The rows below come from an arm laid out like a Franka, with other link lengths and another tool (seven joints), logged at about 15 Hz.
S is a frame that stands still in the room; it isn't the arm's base.
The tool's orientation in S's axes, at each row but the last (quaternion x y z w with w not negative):
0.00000, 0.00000, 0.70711, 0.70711
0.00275, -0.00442, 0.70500, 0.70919
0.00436, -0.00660, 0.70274, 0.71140
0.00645, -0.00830, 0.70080, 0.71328
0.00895, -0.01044, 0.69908, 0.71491
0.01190, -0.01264, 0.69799, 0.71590
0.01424, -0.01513, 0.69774, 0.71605
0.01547, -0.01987, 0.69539, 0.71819
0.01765, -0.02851, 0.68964, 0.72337
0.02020, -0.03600, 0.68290, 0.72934
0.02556, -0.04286, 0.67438, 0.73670
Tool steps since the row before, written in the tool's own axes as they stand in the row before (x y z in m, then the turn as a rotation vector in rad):
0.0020, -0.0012, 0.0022, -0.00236, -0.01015, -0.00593
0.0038, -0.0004, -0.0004, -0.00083, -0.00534, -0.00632
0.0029, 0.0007, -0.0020, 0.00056, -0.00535, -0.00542
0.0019, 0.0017, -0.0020, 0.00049, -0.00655, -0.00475
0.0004, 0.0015, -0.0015, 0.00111, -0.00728, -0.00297
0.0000, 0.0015, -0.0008, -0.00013, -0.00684, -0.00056
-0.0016, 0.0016, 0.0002, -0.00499, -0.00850, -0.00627
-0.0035, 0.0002, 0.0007, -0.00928, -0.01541, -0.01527
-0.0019, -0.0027, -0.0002, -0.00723, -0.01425, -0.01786
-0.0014, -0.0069, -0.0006, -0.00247, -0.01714, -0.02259
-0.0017, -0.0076, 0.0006, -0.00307, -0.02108, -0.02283
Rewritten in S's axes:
0.0012, 0.0020, 0.0022, 0.01015, -0.00236, -0.00593
0.0004, 0.0038, -0.0004, 0.00535, -0.00080, -0.00632
-0.0007, 0.0029, -0.0020, 0.00537, 0.00058, -0.00539
-0.0017, 0.0020, -0.0020, 0.00657, 0.00047, -0.00472
-0.0015, 0.0005, -0.0015, 0.00731, 0.00103, -0.00293
-0.0015, 0.0001, -0.0008, 0.00684, -0.00028, -0.00056
-0.0016, -0.0016, 0.0001, 0.00838, -0.00494, -0.00647
-0.0003, -0.0035, 0.0005, 0.01521, -0.00900, -0.01563
0.0026, -0.0020, -0.0003, 0.01419, -0.00673, -0.01810
0.0068, -0.0018, -0.0006, 0.01750, -0.00182, -0.02237
0.0074, -0.0024, 0.0006, 0.02138, -0.00274, -0.02259

